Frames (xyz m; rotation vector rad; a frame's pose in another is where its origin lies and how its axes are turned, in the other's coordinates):
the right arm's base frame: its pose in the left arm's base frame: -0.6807 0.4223 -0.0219 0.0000 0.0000 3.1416
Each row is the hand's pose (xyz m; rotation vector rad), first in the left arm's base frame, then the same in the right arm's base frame.
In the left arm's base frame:
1: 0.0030 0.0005 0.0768 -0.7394 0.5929 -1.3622
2: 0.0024 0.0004 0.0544 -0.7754 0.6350 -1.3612
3: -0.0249 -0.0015 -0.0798 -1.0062 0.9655 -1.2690
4: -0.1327 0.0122 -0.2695 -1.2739 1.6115 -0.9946
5: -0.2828 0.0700 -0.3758 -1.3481 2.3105 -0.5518
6: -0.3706 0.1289 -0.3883 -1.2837 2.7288 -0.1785
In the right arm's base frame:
1: -0.6837 0.4218 0.0987 -0.6097 -0.7603 1.5614
2: -0.6831 0.4219 0.0763 -0.6508 -0.7947 1.5368
3: -0.6558 0.4238 -0.0579 -0.9830 -1.0245 1.3940
4: -0.5480 0.4101 -0.2476 -1.6268 -1.2860 1.0556
5: -0.3979 0.3523 -0.3539 -2.3178 -1.3524 0.5701
6: -0.3101 0.2934 -0.3664 -2.7310 -1.2847 0.1826

